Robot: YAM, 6 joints.
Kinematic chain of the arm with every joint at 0, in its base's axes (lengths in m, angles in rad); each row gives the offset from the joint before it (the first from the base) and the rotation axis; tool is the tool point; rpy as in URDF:
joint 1: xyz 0 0 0.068 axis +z
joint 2: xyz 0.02 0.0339 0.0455 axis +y
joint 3: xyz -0.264 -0.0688 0 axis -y
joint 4: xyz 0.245 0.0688 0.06 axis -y
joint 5: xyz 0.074 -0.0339 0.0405 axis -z
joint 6: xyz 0.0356 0 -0.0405 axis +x
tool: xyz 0 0 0 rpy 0 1.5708 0
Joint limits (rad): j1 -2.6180..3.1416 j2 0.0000..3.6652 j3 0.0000..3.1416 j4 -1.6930..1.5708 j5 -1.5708..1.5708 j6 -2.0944..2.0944
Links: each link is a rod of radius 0.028 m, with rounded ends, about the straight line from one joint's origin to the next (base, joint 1, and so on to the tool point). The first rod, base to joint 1, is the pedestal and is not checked.
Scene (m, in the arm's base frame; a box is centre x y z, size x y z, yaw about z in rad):
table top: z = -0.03
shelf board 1: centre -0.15 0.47 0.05 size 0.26 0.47 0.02 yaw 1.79
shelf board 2: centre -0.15 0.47 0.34 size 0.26 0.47 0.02 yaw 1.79
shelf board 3: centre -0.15 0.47 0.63 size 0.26 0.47 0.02 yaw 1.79
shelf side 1: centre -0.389 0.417 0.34 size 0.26 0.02 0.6 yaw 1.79
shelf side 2: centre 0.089 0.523 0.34 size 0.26 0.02 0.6 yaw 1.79
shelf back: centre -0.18 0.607 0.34 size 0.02 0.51 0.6 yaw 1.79
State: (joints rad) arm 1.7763 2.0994 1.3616 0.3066 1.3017 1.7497
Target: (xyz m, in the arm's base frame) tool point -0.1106 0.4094 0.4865
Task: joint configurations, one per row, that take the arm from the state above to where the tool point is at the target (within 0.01 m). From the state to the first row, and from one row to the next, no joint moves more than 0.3 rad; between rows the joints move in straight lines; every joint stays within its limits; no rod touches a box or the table.
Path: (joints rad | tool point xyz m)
1: 1.7745 1.8973 1.1306 0.2398 1.3529 1.7497 | -0.0455 0.3923 0.1957
2: 1.7727 1.6953 0.8997 0.1730 1.4040 1.7497 | -0.0322 0.3323 0.1958
3: 1.7709 1.4932 0.6687 0.1063 1.4552 1.7497 | -0.0188 0.2704 0.1862
4: 1.8526 1.3973 0.8940 0.1627 1.4171 1.7497 | -0.0477 0.2911 0.2814
5: 1.9343 1.3015 1.1193 0.2192 1.3790 1.7497 | -0.0677 0.2763 0.3856
6: 2.0160 1.2056 1.3445 0.2756 1.3409 1.7497 | -0.0700 0.2272 0.4865
7: 1.9813 1.4395 1.5608 0.3250 1.2835 1.7497 | -0.0873 0.2862 0.5007
8: 1.9467 1.6733 1.7771 0.3743 1.2261 1.7497 | -0.1013 0.3480 0.5008
9: 1.9120 1.9072 1.9934 0.4236 1.1687 1.7497 | -0.1106 0.4094 0.4865

